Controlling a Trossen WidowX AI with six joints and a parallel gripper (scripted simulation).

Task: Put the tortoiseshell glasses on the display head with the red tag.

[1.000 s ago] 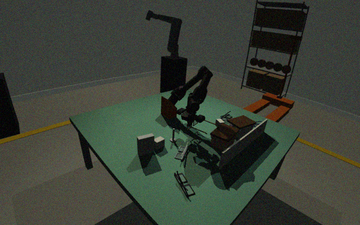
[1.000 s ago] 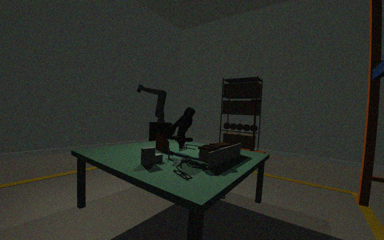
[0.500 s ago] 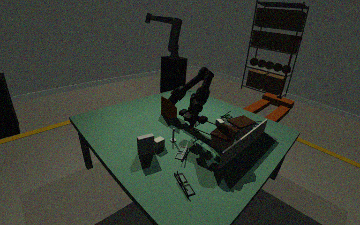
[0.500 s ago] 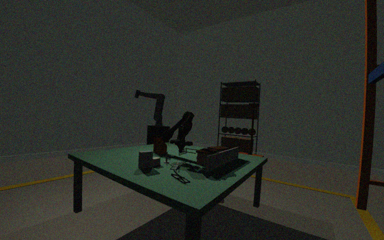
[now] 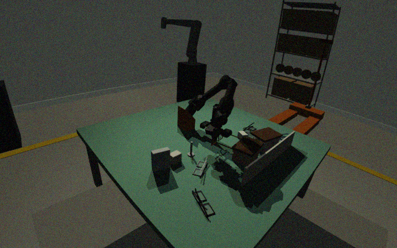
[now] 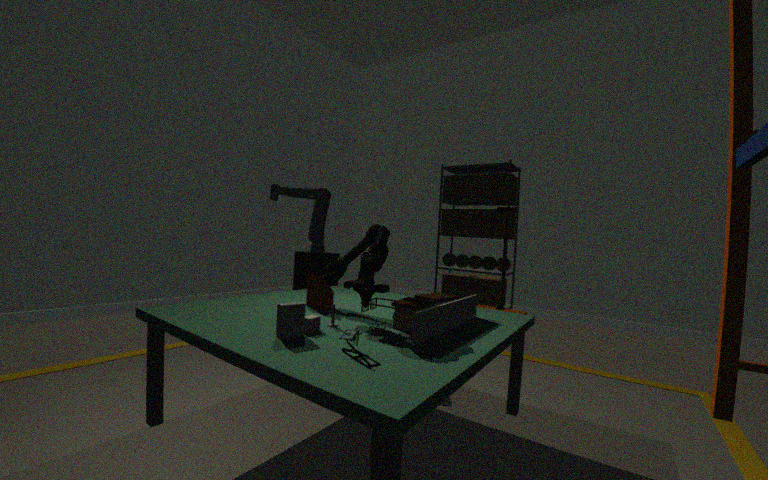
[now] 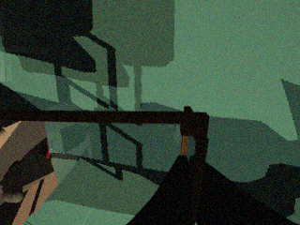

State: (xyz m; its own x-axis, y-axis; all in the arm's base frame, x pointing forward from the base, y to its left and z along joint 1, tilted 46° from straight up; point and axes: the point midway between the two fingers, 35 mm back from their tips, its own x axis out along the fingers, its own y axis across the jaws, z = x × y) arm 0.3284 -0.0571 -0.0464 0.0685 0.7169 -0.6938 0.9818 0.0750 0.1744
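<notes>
The brown stepped display head lies 160 mm ahead of my gripper tip, 70 mm to the left of it and 10 mm below it. Also, from my gripper tip: white panel 290 mm ahead, 180 mm to the left, 10 mm below; small stand 50 mm behind, 140 mm to the right, 40 mm below.
</notes>
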